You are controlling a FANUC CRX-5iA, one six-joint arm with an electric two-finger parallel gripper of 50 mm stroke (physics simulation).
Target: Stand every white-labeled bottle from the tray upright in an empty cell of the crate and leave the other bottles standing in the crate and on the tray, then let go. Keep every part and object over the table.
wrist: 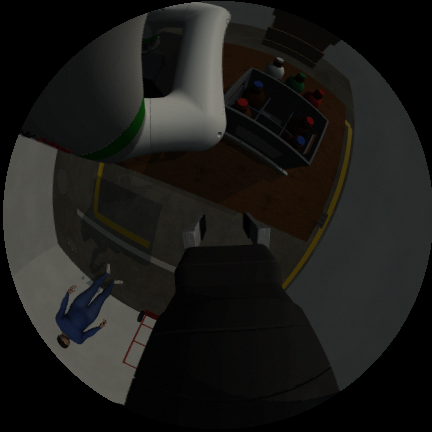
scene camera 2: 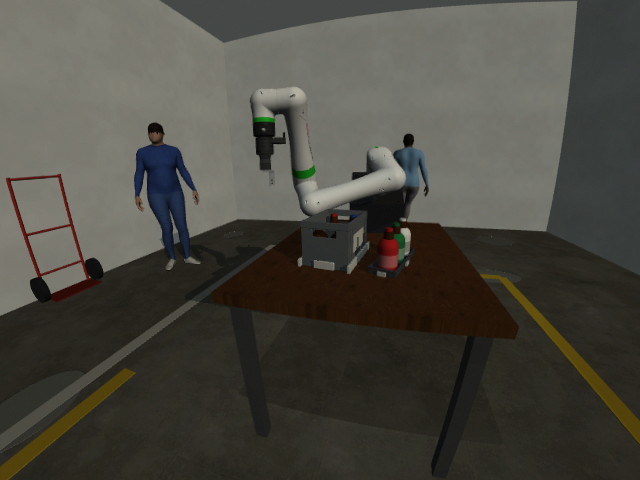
Scene:
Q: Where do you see a red bottle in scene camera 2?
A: At 387, 255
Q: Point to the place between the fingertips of my gripper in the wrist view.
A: At 223, 220

